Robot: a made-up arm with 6 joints.
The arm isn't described. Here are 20 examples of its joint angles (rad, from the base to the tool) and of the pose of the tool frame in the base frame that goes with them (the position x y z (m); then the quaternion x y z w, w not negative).
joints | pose
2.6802 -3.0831 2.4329 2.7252 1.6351 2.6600 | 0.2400 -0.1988 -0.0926 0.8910 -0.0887 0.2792 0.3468
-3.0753 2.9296 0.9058 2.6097 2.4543 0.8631 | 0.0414 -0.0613 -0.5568 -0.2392 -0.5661 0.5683 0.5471
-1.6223 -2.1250 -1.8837 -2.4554 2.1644 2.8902 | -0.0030 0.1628 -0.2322 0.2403 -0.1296 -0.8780 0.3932
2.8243 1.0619 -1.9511 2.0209 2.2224 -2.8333 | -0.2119 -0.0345 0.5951 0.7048 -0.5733 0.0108 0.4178
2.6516 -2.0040 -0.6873 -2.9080 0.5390 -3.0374 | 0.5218 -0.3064 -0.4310 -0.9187 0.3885 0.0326 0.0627
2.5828 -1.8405 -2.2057 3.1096 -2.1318 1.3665 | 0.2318 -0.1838 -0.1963 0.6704 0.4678 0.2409 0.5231
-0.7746 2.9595 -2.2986 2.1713 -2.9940 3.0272 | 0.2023 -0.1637 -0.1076 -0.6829 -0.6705 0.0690 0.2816
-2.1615 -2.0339 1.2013 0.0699 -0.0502 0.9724 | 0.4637 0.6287 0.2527 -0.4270 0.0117 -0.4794 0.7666
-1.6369 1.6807 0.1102 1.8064 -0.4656 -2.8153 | -0.0643 -0.9181 0.0269 -0.3783 -0.7110 0.5919 0.0308
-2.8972 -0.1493 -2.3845 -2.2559 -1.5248 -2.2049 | 0.3398 -0.0224 0.4249 -0.2805 0.5096 -0.7626 0.2829
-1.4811 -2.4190 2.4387 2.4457 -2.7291 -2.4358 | -0.0146 0.3012 0.0762 0.9719 0.1278 -0.1370 0.1422
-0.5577 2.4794 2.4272 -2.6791 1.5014 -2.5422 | -0.0495 0.0259 -0.2216 -0.5157 -0.8157 0.2314 0.1231
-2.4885 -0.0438 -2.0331 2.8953 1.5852 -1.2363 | 0.2623 0.1290 0.4448 0.7946 -0.5377 0.0407 0.2788
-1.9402 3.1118 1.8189 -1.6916 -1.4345 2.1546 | 0.2363 0.2705 -0.2303 -0.5659 0.3267 -0.7311 0.1963
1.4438 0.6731 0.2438 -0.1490 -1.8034 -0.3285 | 0.0188 0.5275 0.8494 0.2853 -0.3269 0.4635 0.7726
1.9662 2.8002 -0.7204 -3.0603 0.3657 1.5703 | -0.2474 0.5077 -0.4745 -0.7481 -0.1111 0.1419 0.6387
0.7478 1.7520 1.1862 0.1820 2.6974 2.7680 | 0.3487 0.3810 -0.1789 0.2741 0.1592 -0.9444 0.0870
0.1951 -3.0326 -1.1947 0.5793 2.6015 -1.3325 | 0.1559 0.0923 -0.4788 0.5370 -0.4495 -0.5865 0.4069
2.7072 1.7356 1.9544 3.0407 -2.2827 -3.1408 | -0.2733 0.0954 -0.1130 0.1578 -0.0015 0.9719 0.1747
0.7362 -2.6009 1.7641 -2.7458 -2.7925 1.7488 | -0.3578 -0.2607 -0.0472 -0.8036 0.2275 -0.2216 0.5033
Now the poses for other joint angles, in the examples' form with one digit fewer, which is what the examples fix.
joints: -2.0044 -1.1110 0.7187 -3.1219 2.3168 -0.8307
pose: 0.293 0.552 0.654 -0.818 0.534 0.038 0.211
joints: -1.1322 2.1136 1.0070 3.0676 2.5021 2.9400
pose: 0.244 -0.428 -0.355 0.126 0.277 -0.561 0.770
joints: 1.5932 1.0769 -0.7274 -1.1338 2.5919 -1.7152
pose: -0.006 0.558 0.677 -0.877 0.412 -0.238 0.070
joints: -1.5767 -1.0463 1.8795 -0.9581 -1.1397 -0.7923
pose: 0.102 0.180 0.734 -0.407 0.022 -0.908 0.095
